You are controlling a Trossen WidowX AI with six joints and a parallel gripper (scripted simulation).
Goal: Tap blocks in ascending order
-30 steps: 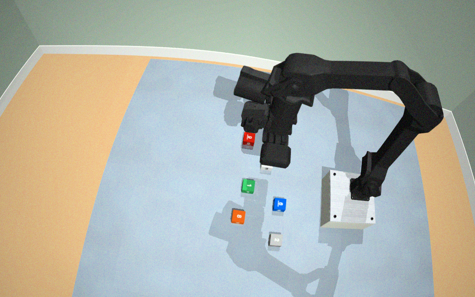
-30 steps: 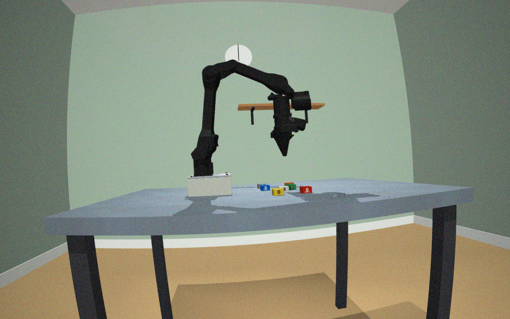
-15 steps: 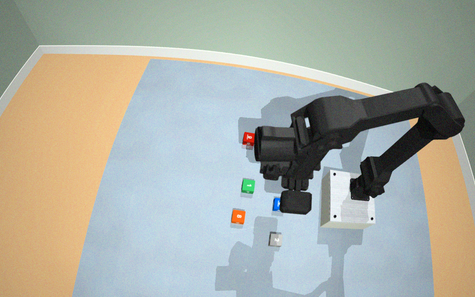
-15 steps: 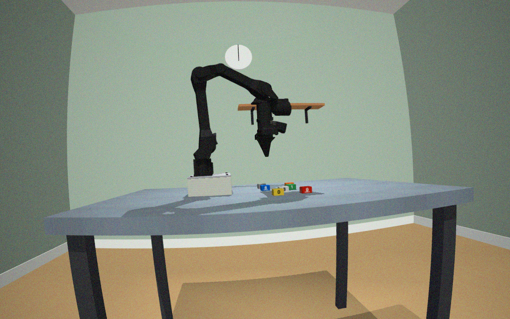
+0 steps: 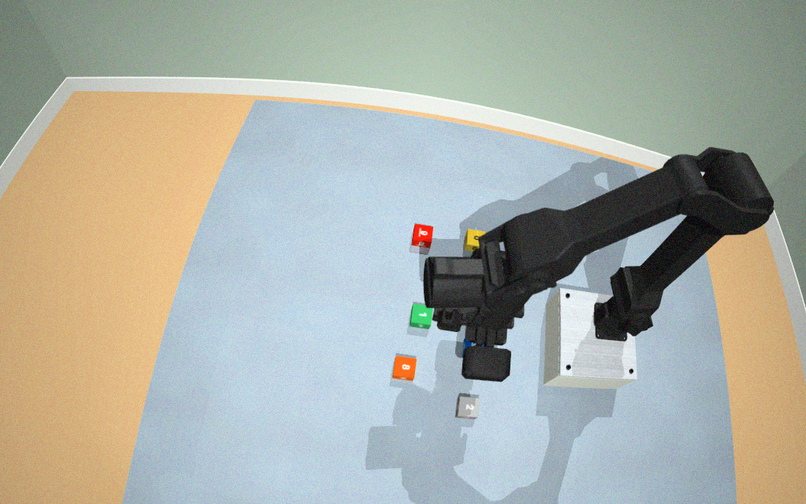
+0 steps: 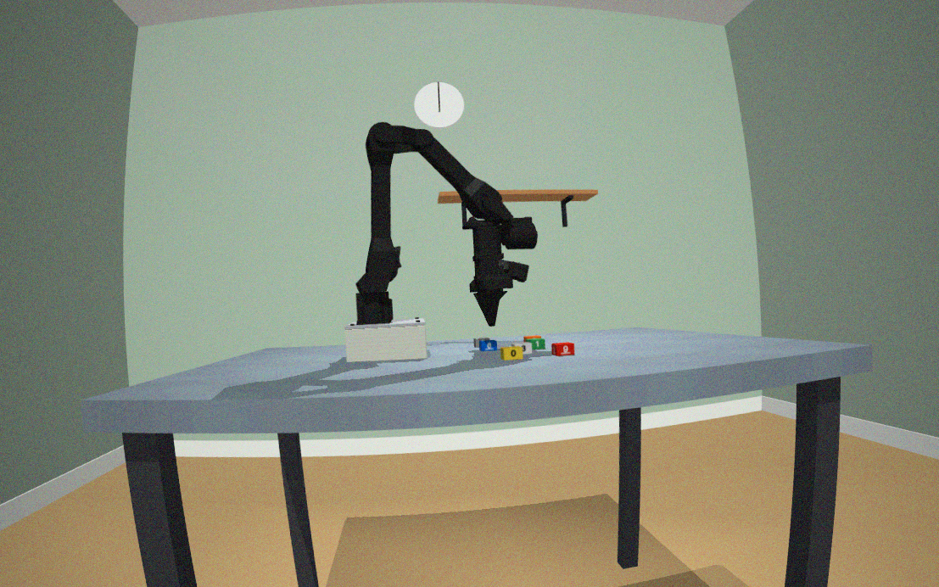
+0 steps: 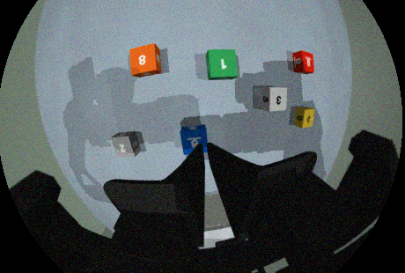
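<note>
The blue block is 40 mm below my gripper tip, 10 mm to the left of it and 10 mm behind it. Also, from my gripper tip: orange block (100 mm ahead, 60 mm to the left, 40 mm below); green block (80 mm ahead, 40 mm below, 30 mm to the right); grey block (110 mm to the left, 40 mm below, 10 mm behind).
</note>
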